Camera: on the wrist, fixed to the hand. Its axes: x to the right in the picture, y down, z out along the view.
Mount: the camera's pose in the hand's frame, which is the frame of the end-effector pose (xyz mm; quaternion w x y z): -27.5 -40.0 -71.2 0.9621 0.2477 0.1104 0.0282
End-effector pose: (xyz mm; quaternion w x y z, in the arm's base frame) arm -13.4 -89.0 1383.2 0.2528 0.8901 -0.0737 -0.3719
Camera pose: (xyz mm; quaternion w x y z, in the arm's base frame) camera 14.5 -17.6 1422.6 0.0414 0.9580 -0.1602 -0.2342
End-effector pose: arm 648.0 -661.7 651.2 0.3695 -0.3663 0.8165 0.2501
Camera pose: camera 662.0 -722.9 710.2 0.3491 -0.2655 0.8987 0.0084
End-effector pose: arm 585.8 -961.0 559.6 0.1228 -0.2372 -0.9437 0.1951
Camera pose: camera 616.5 -985.0 636.5 0.2756 -0.2459 -0.8394 0.3987
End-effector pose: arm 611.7 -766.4 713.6 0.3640 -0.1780 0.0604 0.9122
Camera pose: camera 677.6 -772.0 658.3 0.3619 -0.1801 0.3293 0.8533
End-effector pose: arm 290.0 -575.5 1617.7 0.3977 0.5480 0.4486 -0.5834
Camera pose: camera 274.2 -496.7 1648.8 0.2138 0.7028 0.3155 -0.6007
